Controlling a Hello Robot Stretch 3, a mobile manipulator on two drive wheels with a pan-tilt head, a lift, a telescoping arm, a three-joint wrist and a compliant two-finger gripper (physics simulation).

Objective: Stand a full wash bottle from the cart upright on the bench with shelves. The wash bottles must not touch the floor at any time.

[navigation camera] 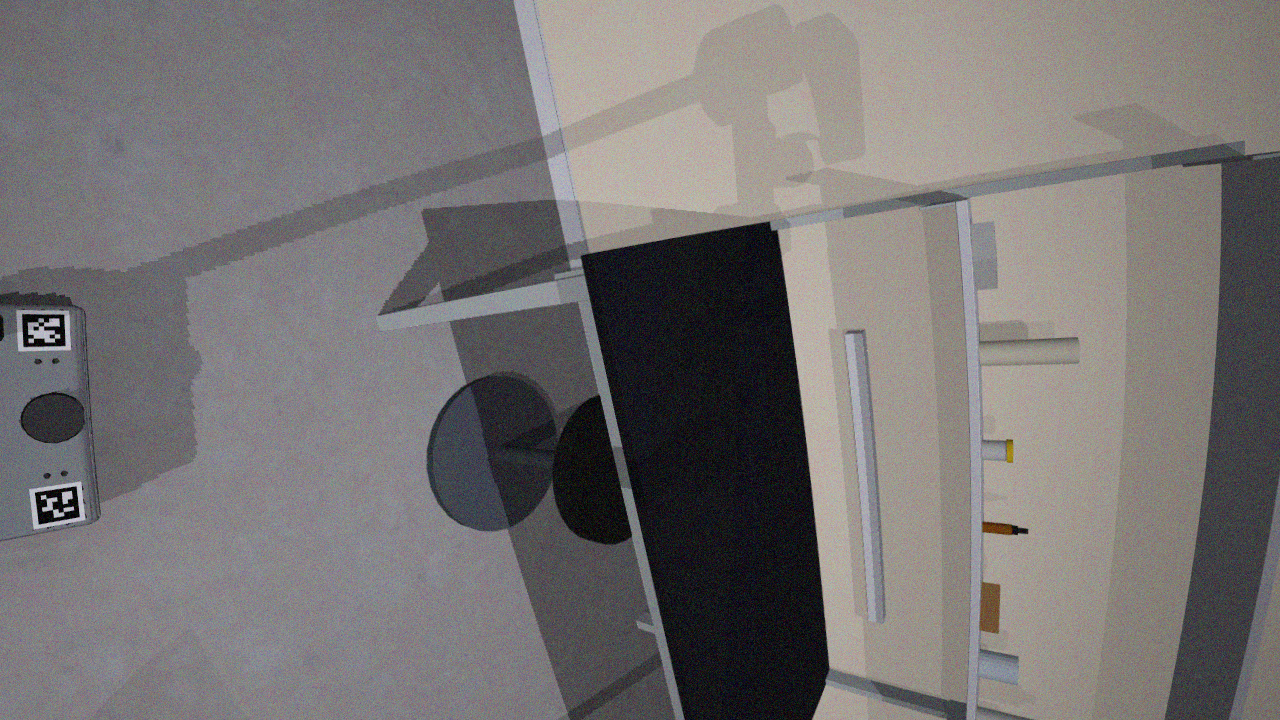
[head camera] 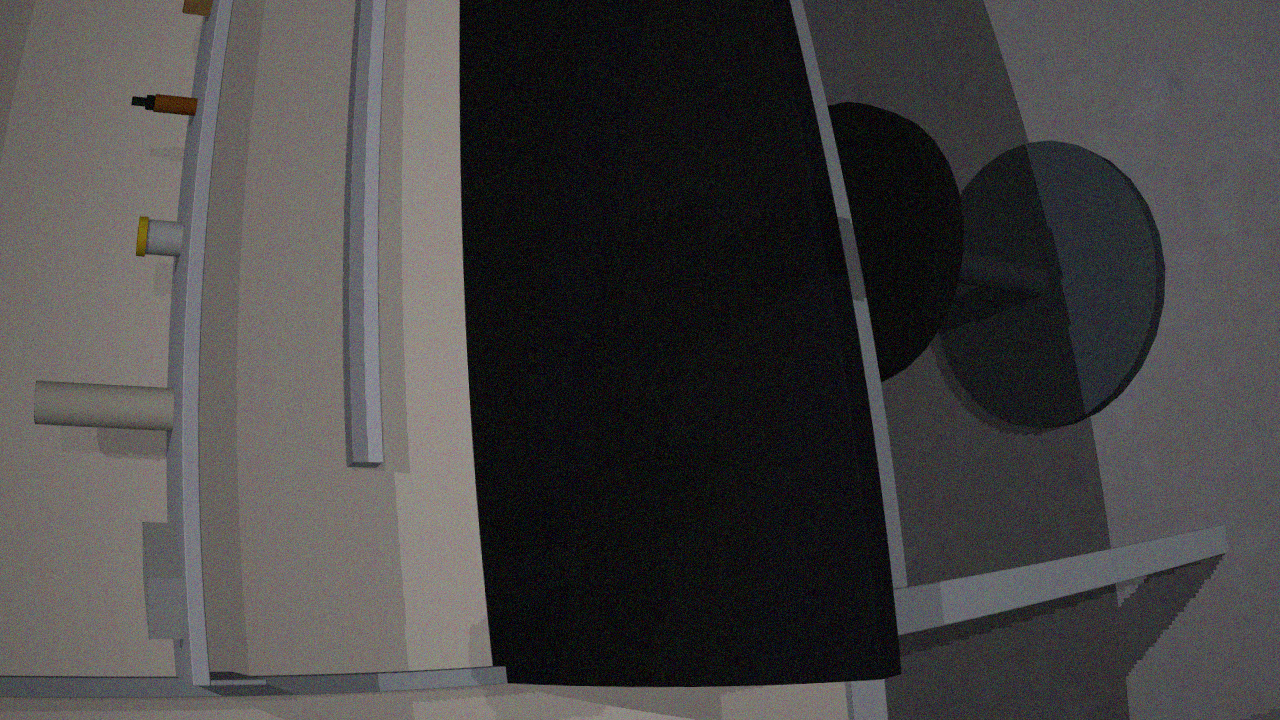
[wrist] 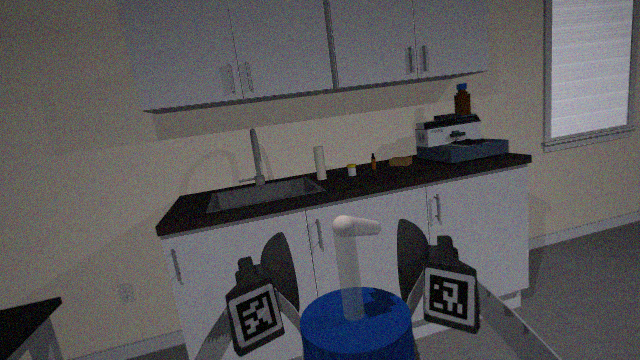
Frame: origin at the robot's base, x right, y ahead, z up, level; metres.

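Where they show: gripper, fingertip midpoint: (wrist: 343, 252); robot's base at its link origin: (navigation camera: 52, 413).
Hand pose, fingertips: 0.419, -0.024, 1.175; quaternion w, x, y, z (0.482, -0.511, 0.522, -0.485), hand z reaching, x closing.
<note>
Each offset is from my fingertips to the top centre of the thing, as dx, dy, dz. "*": to the spot under its first point. Level surfaces: height alone.
A wash bottle with a blue cap {-0.075, -0.002, +0.047} (wrist: 335, 330) and a pale bent nozzle shows at the bottom middle of the wrist view. My gripper (wrist: 343, 252) is shut on it; the bottle looks nearly upright and its lower body is out of view. The bench with shelves shows its black top {dz -0.412} (head camera: 644, 358) (navigation camera: 707, 429) in the head and navigation views. Its lower shelf {* -0.375, +1.119, +0.037} (head camera: 190, 358) (navigation camera: 973, 402) runs along the wall above the top. The gripper and bottle do not show over the bench in those views. The cart does not show in any view.
A stool's round base (head camera: 1109, 286) (navigation camera: 469, 456) and black seat (head camera: 908, 232) (navigation camera: 586, 474) stand at the bench's front edge. My base (navigation camera: 53, 461) is at the navigation view's left. The wrist view shows a sink counter (wrist: 390, 185) and a dark table corner {* +0.747, +0.978, -0.413} (wrist: 25, 317).
</note>
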